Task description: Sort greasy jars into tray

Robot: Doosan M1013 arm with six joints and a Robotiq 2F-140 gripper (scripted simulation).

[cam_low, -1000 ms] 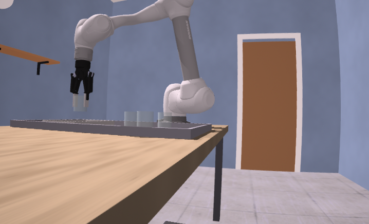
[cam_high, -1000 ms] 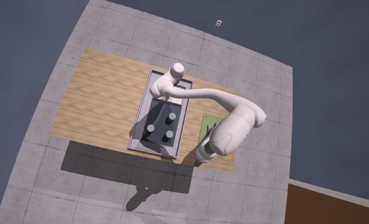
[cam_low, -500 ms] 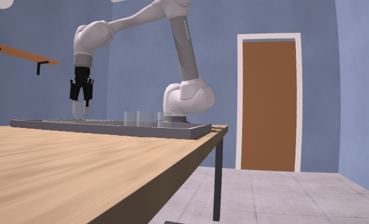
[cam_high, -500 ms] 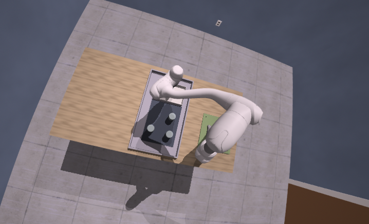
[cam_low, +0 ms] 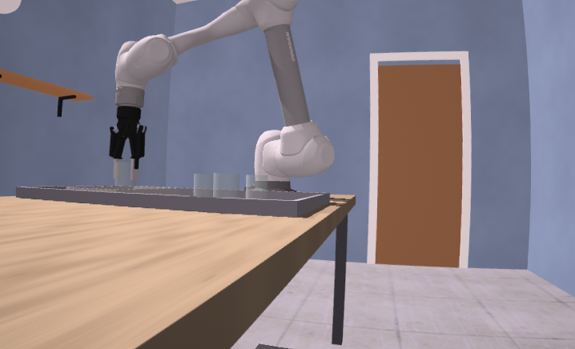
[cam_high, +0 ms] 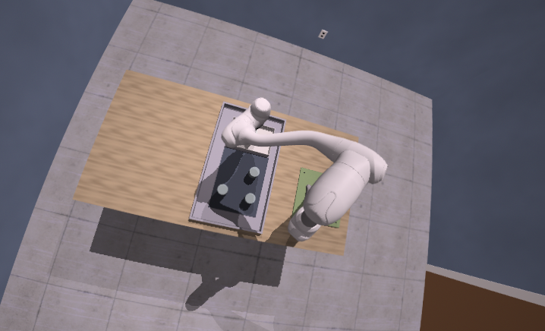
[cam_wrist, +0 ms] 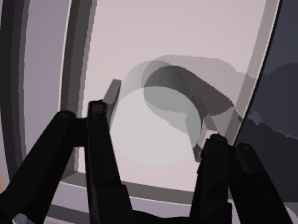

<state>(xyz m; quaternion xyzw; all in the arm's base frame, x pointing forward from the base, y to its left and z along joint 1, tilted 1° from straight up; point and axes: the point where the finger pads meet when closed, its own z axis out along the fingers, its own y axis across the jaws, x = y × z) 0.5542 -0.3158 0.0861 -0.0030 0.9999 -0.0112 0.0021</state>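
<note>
The white tray lies 8 cm below my hand. The rest, counted from my hand: dark drying mat (32 cm to the left, 8 cm below); grey steel top (1 cm ahead, 21 cm to the left, 9 cm below).
</note>
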